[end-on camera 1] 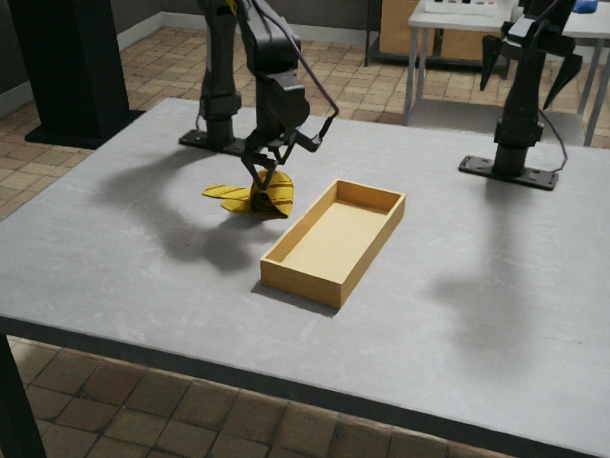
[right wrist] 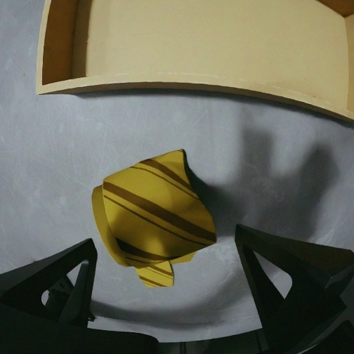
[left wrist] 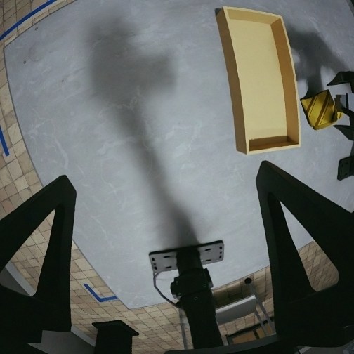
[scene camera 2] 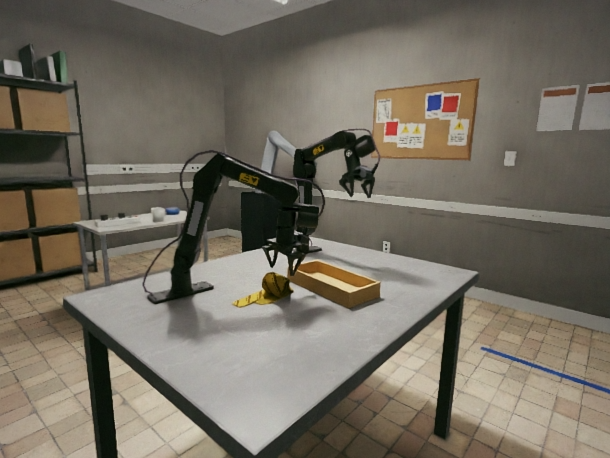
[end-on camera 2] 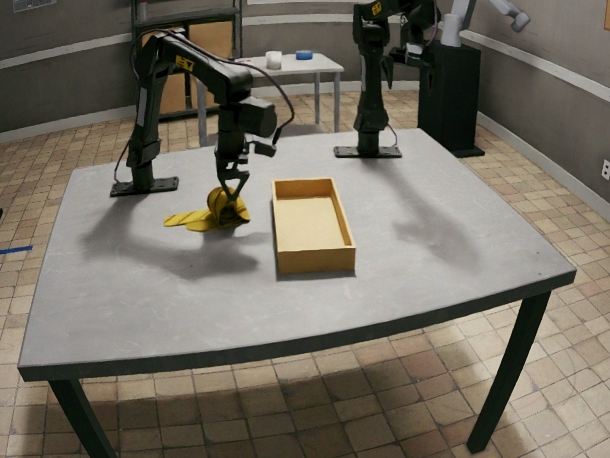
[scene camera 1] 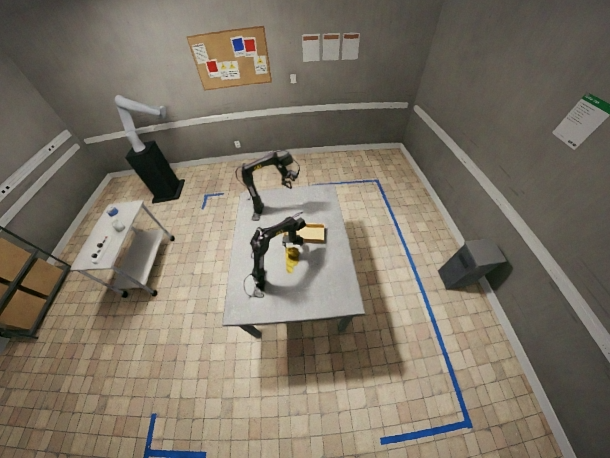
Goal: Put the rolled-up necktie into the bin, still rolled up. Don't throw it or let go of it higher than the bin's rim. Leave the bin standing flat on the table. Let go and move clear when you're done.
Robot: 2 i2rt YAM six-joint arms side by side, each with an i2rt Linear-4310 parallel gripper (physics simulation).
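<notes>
A yellow necktie with brown stripes [scene camera 1: 292, 255] [scene camera 2: 276, 286] [end-on camera 1: 281, 192] [end-on camera 2: 227, 210] [left wrist: 320, 110] [right wrist: 157, 210] lies rolled up on the table, its flat tail ends sticking out. The tan rectangular bin [scene camera 1: 314, 234] [scene camera 2: 356, 297] [end-on camera 1: 302, 286] [end-on camera 2: 316, 260] [left wrist: 234, 90] [right wrist: 200, 86] stands flat on the table beside it, with no tie in it. My right gripper [scene camera 2: 283, 267] [right wrist: 163, 241] is open just above the roll; in the right wrist view its fingertips stand wide on either side of the roll's lower part. My left gripper [scene camera 2: 358, 194] [left wrist: 159, 176] is open and empty, high above the table.
The grey table [scene camera 1: 295, 300] [scene camera 2: 240, 380] [end-on camera 1: 150, 300] [end-on camera 2: 150, 310] carries both arm bases. A white side cart [scene camera 1: 135, 212] [end-on camera 2: 325, 64], shelving with cardboard boxes [scene camera 2: 50, 110] and a black pedestal [scene camera 1: 155, 170] stand away from the table.
</notes>
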